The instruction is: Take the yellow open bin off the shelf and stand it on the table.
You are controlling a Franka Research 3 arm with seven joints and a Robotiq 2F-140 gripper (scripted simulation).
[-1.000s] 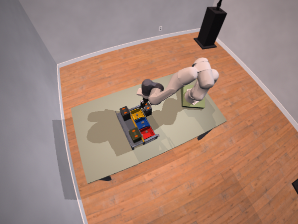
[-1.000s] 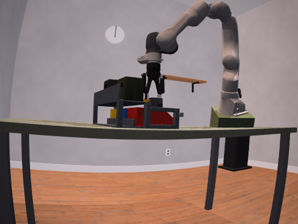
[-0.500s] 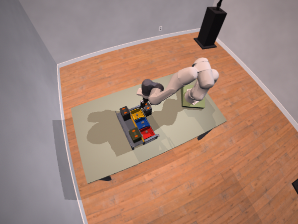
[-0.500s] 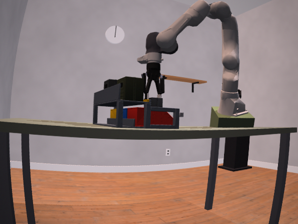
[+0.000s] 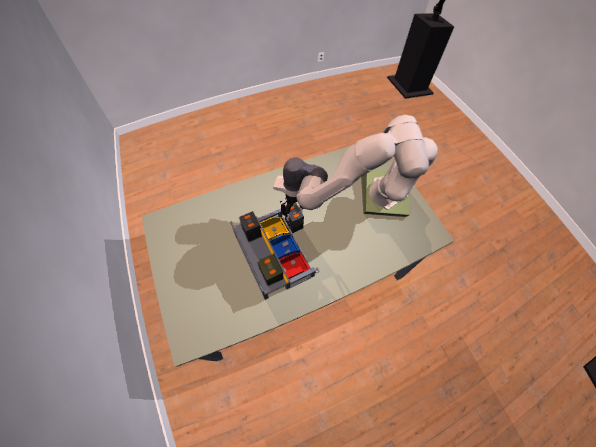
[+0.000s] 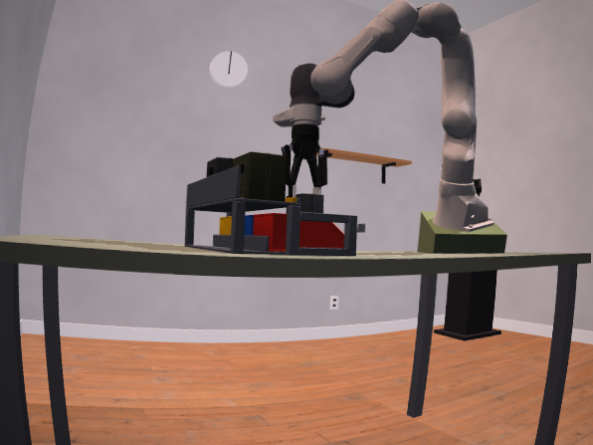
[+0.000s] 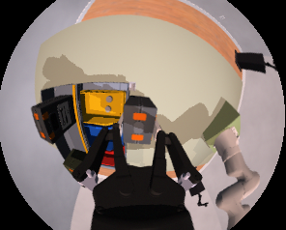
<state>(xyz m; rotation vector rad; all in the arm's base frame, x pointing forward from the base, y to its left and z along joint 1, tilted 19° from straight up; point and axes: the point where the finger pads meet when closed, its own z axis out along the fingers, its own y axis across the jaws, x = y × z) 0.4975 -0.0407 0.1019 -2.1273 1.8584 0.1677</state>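
Right now my hand is 50 mm above the black box. From my hand the other things lie so: yellow bin 130 mm ahead, 10 mm to the left, 90 mm below; then red bin 100 mm ahead, 240 mm to the left, 90 mm below; then blue bin 110 mm ahead, 120 mm to the left, 90 mm below.
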